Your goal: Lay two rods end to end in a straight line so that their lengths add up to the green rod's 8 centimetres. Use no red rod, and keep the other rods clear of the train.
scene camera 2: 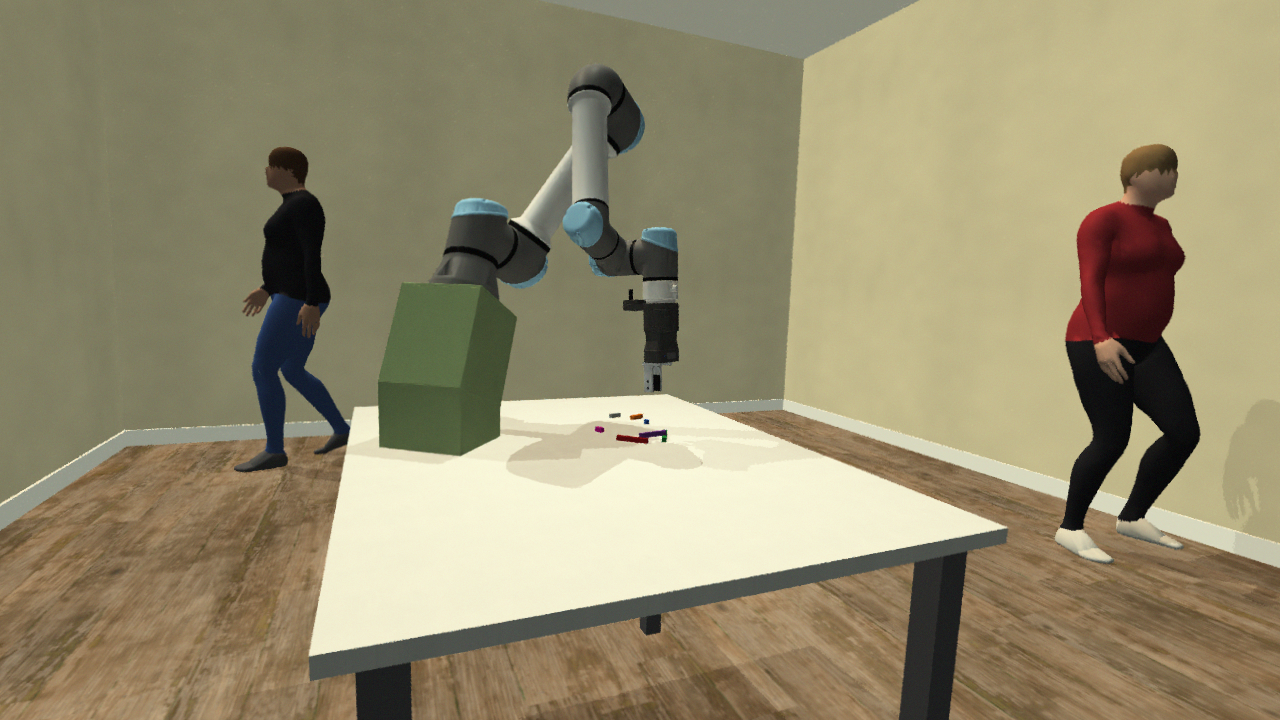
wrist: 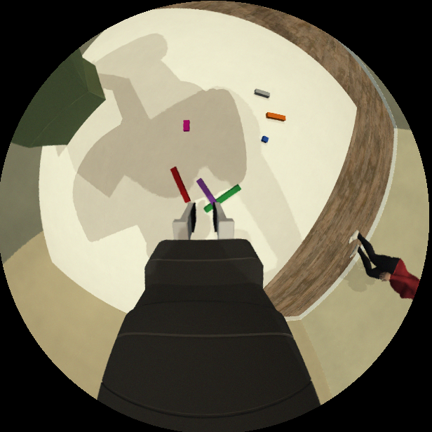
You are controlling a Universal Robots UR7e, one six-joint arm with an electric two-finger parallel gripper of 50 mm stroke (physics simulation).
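Places are measured from the arm's base along level axes (x left, y back, z up), in metres.
Pixels of known places: gripper, between the fingertips: (scene camera 2: pixel 653 391); arm's base, origin of its link: (scene camera 2: pixel 462 300).
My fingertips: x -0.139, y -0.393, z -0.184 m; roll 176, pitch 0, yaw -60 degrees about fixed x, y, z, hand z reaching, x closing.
Observation:
Ahead of a thing's pixels: the offset from my fingertips to its top centre. Level surfaces: height alone.
My gripper (scene camera 2: pixel 654 390) (wrist: pixel 204 211) is partly open and empty, well above the table. Past its fingertips in the wrist view lie a long dark red rod @[dx -0.008, dy +0.048, dz -0.097 m] (scene camera 2: pixel 631 438) (wrist: pixel 180 185), a purple rod @[dx +0.003, dy -0.004, dz -0.086 m] (scene camera 2: pixel 651 434) (wrist: pixel 205 190) and a green rod @[dx +0.007, dy -0.034, dz -0.097 m] (scene camera 2: pixel 664 438) (wrist: pixel 230 193). The purple rod's near end meets or nearly meets the green rod at an angle; a finger partly hides this spot. A short magenta rod @[dx +0.093, dy +0.092, dz -0.097 m] (scene camera 2: pixel 599 429) (wrist: pixel 186 125) lies apart. An orange rod @[dx +0.209, dy -0.038, dz -0.097 m] (scene camera 2: pixel 635 416) (wrist: pixel 276 116), a grey rod @[dx +0.238, dy +0.010, dz -0.097 m] (scene camera 2: pixel 614 415) (wrist: pixel 262 93) and a small blue cube-like rod @[dx +0.150, dy -0.043, dz -0.097 m] (scene camera 2: pixel 646 421) (wrist: pixel 265 139) lie separately.
The arm stands on a green pedestal (scene camera 2: pixel 434 376) (wrist: pixel 60 105) on the white table @[dz -0.107 m] (scene camera 2: pixel 626 555) (wrist: pixel 310 165). The arm's shadow falls across the table. A person in red (scene camera 2: pixel 1129 268) (wrist: pixel 404 280) and a person in black (scene camera 2: pixel 293 237) stand on the floor beyond the table.

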